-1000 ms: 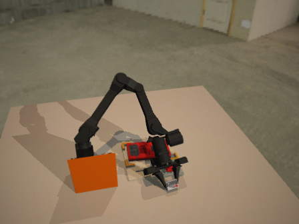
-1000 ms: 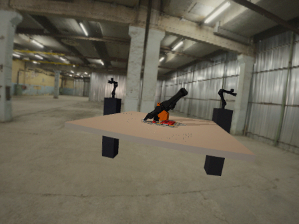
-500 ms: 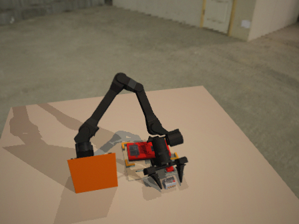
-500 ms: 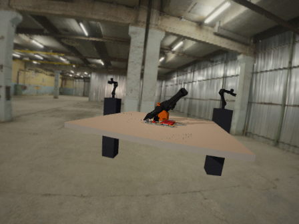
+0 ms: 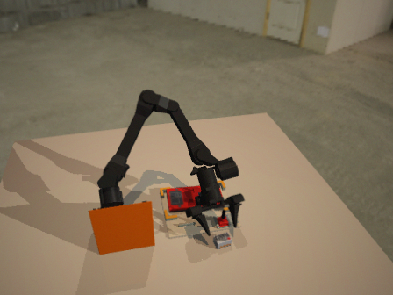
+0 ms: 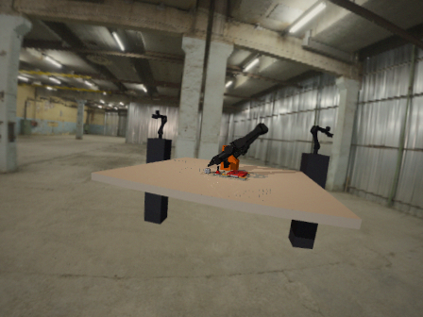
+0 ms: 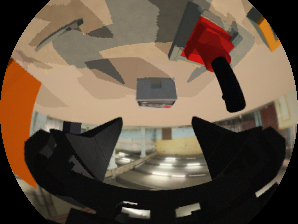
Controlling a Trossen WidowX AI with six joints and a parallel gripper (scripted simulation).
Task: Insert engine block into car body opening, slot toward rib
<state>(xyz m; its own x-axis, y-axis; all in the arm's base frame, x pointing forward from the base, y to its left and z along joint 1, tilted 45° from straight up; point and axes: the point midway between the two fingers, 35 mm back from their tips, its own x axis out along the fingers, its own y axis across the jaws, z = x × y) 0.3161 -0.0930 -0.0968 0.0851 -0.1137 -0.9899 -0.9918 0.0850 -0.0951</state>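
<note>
Now: gripper tip 4 cm above the engine block. Round my gripper tip: pale base plate: 18 cm to the left, 4 cm below.
</note>
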